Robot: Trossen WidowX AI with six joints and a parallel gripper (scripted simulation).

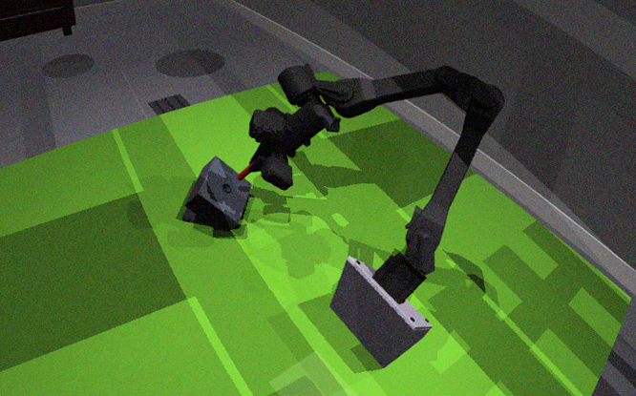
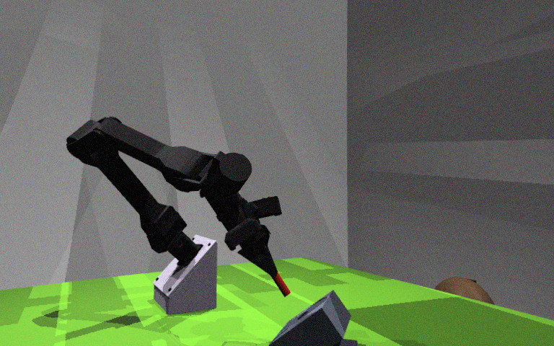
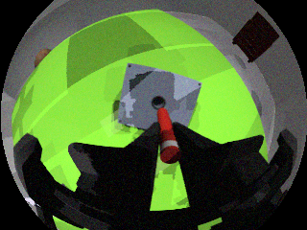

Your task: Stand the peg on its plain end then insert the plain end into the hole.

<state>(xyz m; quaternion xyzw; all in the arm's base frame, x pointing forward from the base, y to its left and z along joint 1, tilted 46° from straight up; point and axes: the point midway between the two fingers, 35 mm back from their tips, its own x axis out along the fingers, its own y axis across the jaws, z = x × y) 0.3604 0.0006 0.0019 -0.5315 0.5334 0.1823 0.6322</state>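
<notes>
Right now the sloped panel is 50 mm ahead of my gripper tip, 50 mm to the left of it and 90 mm below it. Also, from my gripper tip: red peg: 10 mm behind, 10 mm to the right, 10 mm above.
</notes>
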